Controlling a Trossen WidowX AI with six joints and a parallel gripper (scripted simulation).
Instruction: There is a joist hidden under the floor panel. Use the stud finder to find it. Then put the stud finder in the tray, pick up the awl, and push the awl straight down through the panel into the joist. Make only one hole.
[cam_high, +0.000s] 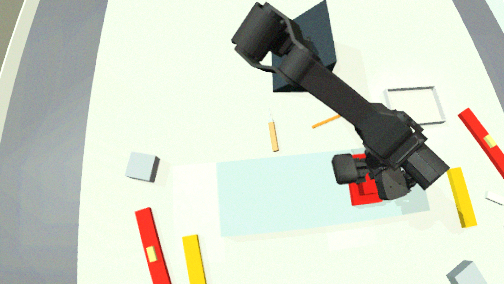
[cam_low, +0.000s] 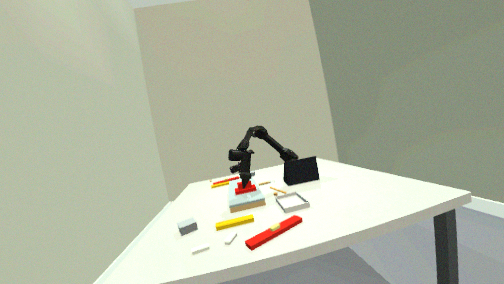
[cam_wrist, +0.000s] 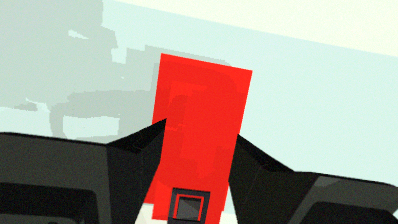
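The white-rimmed tray lies 21 cm to the left of my gripper tip, 21 cm behind it and 5 cm below it. From my gripper tip the other things lie so: awl 21 cm to the right, 18 cm behind, 6 cm below; then red stud finder 2 cm behind, 2 cm above; then thin orange stick 20 cm behind, 6 cm below, 2 cm to the right.
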